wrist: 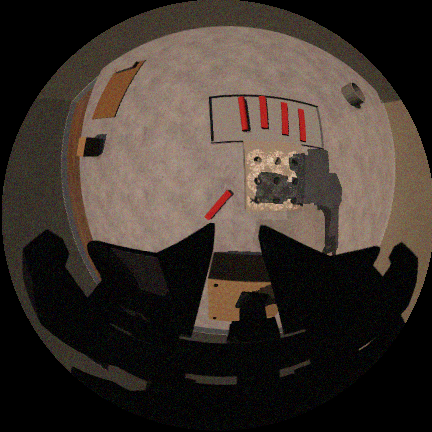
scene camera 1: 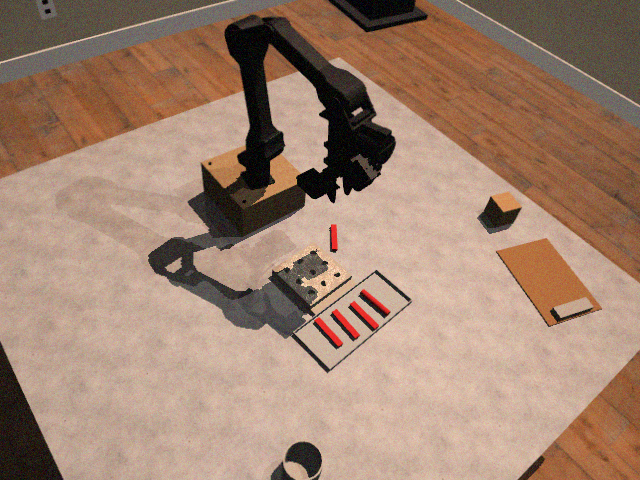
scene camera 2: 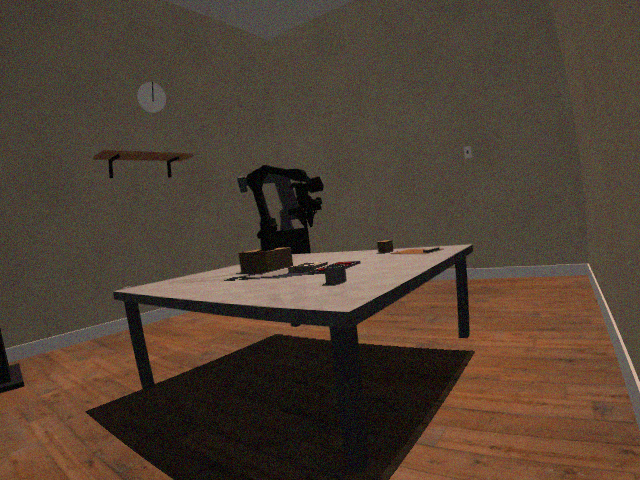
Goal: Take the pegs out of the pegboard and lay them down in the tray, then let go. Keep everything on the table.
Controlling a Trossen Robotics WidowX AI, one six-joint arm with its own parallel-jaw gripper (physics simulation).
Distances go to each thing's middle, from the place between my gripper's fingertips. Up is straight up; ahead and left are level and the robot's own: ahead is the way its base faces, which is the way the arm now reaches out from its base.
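Scene:
Grey tray (scene camera 1: 376,284): my hand is 50 mm to the left of it, 180 mm short of it and 200 mm above it. Measured from my hand, the flat brown board (scene camera 1: 555,290) lies 320 mm ahead, 440 mm to the left and 180 mm below; the small wooden cube (scene camera 1: 502,209) lies 100 mm ahead, 470 mm to the left and 150 mm below.

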